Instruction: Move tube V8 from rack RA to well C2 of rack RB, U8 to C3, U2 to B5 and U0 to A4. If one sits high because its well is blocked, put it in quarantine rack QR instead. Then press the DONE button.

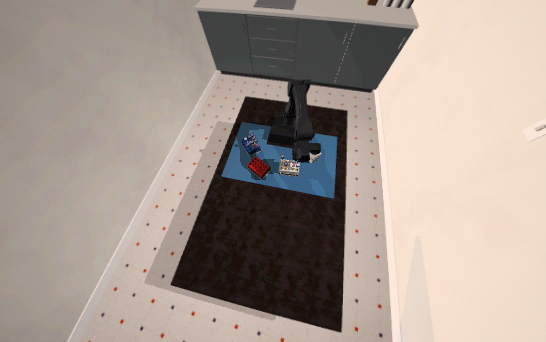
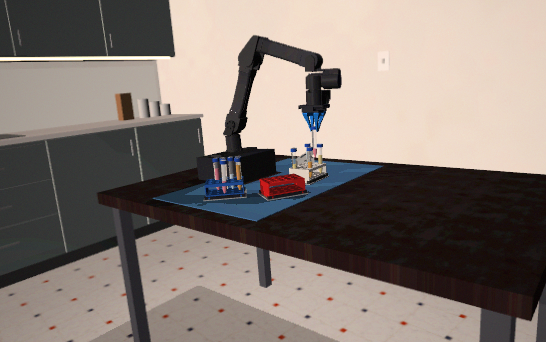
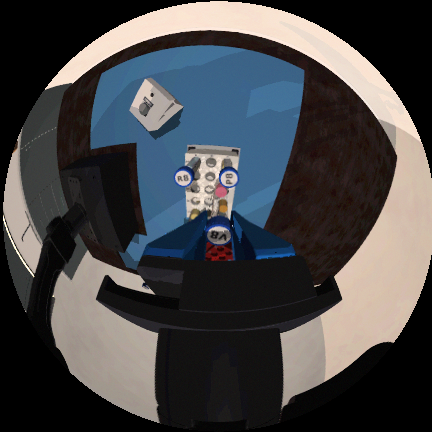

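Where they show: gripper, between the fingertips: (image 1: 296, 159) (image 2: 314, 131) (image 3: 218, 216); arm's base, origin of its link: (image 1: 288, 123) (image 2: 234, 153) (image 3: 83, 210).
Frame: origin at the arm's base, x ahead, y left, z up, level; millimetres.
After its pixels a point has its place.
Note:
My gripper (image 2: 314, 129) {x 325, y 128, z 82 mm} (image 3: 218, 216) {x 325, y 128, z 82 mm} is shut on tube V8 (image 2: 313, 138) {x 328, y 114, z 59 mm} (image 3: 218, 234) {x 326, y 125, z 103 mm}, a clear tube with a blue-rimmed white cap and pink lower end. It holds the tube upright over the white rack (image 1: 289, 174) {x 351, y 103, z -80 mm} (image 2: 300, 174) {x 329, y 29, z -61 mm} (image 3: 212, 149) {x 303, y 155, z -79 mm}. The pink end is down among the standing tubes; which well lies under it, I cannot tell. The blue rack (image 1: 253, 150) {x 264, y -186, z -46 mm} (image 2: 225, 194) {x 242, y -252, z -81 mm} holds several tubes; their labels are unreadable. The red rack (image 1: 259, 167) {x 382, y -100, z -42 mm} (image 2: 282, 188) {x 364, y -103, z -78 mm} (image 3: 220, 253) {x 374, y -74, z -43 mm} shows no tubes. The white button box (image 1: 315, 157) {x 215, y 245, z -19 mm} (image 3: 155, 107) {x 202, y 222, z -28 mm} lies beyond the white rack.
Tubes R8 (image 3: 184, 177) {x 281, y 137, z 34 mm} and P8 (image 3: 229, 177) {x 331, y 148, z 34 mm} stand in the white rack, close around the held tube, with more tubes near the fingers. The black arm base (image 2: 250, 162) {x 120, y -24, z -24 mm} (image 3: 105, 200) {x 113, y 52, z 2 mm} stands beside the blue mat (image 1: 320, 182) {x 351, y 321, z -94 mm} (image 2: 200, 200) {x 185, y -315, z -94 mm} (image 3: 215, 90) {x 279, y 276, z -94 mm}.

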